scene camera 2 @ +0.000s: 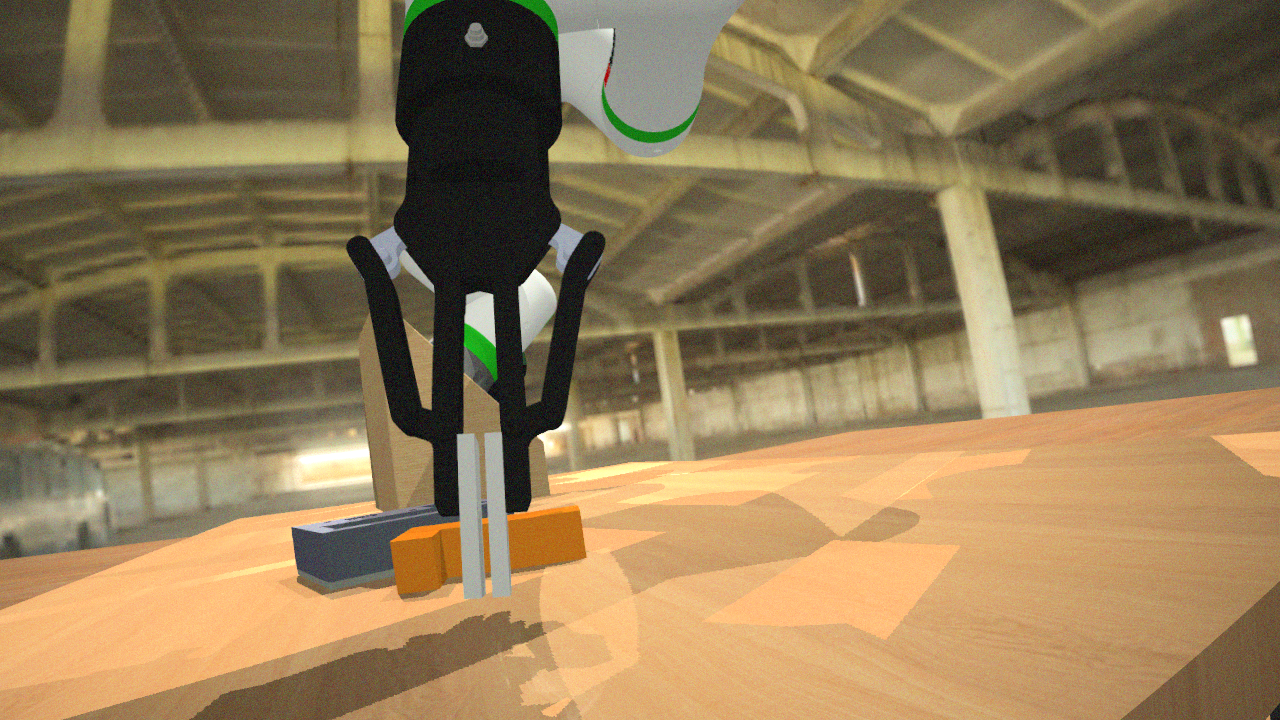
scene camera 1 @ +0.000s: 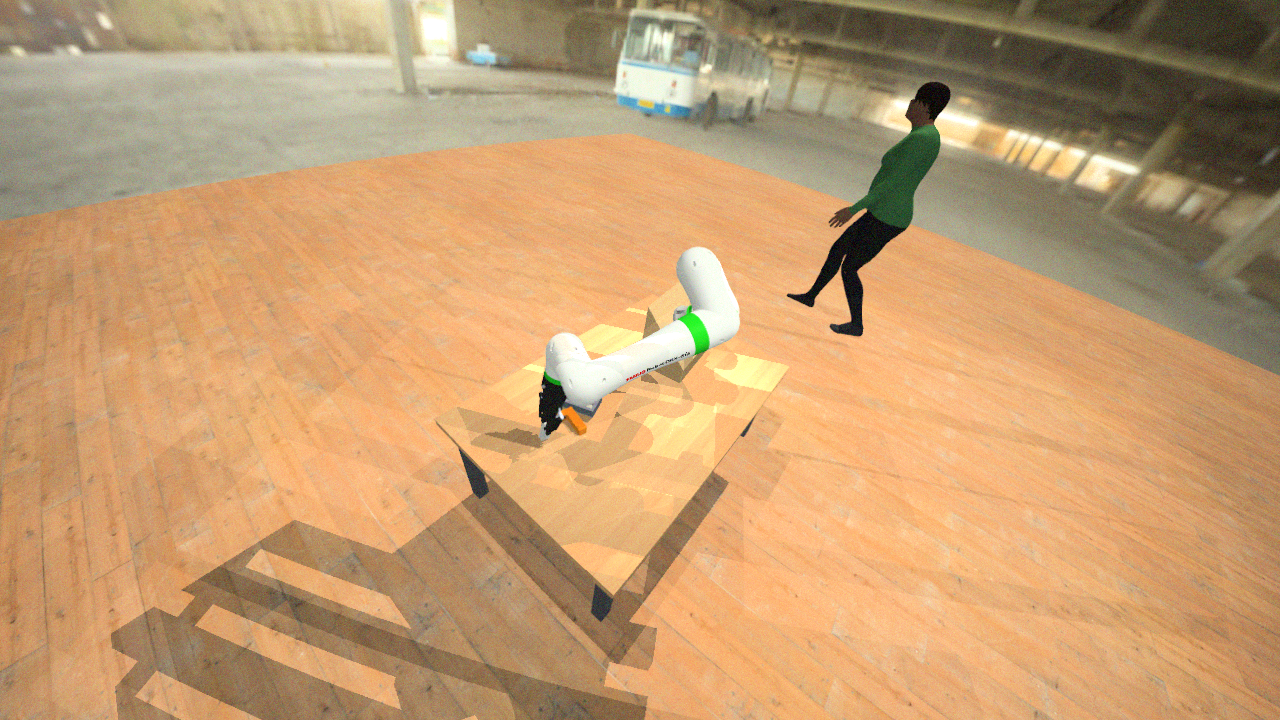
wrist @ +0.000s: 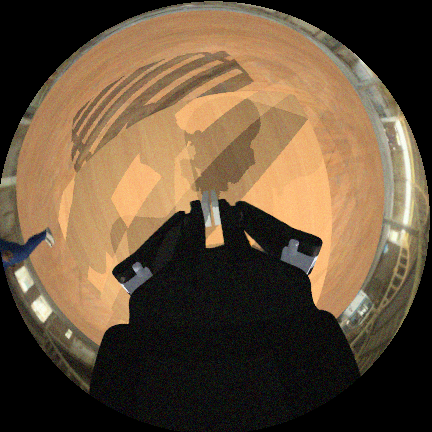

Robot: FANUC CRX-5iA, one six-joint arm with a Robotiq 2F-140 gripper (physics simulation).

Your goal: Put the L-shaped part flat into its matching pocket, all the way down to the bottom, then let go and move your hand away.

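Places are measured from the arm's base along level axes (x left, y back, z up), in metres.
Pixels of known places: gripper, between the fingertips: (scene camera 2: 489, 595) (scene camera 1: 543, 437) (wrist: 209, 198).
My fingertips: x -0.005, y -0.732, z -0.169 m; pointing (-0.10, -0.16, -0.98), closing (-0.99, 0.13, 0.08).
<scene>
Behind a point stands the place of what it marks.
The orange L-shaped part (scene camera 1: 575, 421) @[y -0.615, x 0.022, z -0.150 m] (scene camera 2: 550, 537) @[y -0.627, x 0.042, z -0.164 m] lies on the table (scene camera 1: 586, 501) @[y -0.777, x 0.265, z -0.180 m] (scene camera 2: 859, 667) @[y -0.872, x 0.081, z -0.180 m], outside the slate-blue block (scene camera 2: 338, 552) @[y -0.595, x -0.088, z -0.158 m], which has a long recess in its top. The block stands close behind and to the left of the part in scene camera 2; in scene camera 1 the arm partly hides it. My gripper (scene camera 1: 543, 436) @[y -0.732, x -0.005, z -0.169 m] (scene camera 2: 486, 594) @[y -0.732, x -0.005, z -0.169 m] (wrist: 209, 198) @[y -0.732, x -0.005, z -0.169 m] points down in front of the part, fingertips near the table top. Its pale fingers are nearly together, with a thin empty gap between them. The recess floor is hidden.
A tall wooden wedge-shaped stand (scene camera 2: 386, 420) @[y -0.164, x -0.077, z -0.052 m] rises behind the block, near the arm's base. A person in green (scene camera 1: 905, 179) is on the floor beyond the table. A person in blue (wrist: 20, 252) shows at the left edge of the wrist view.
</scene>
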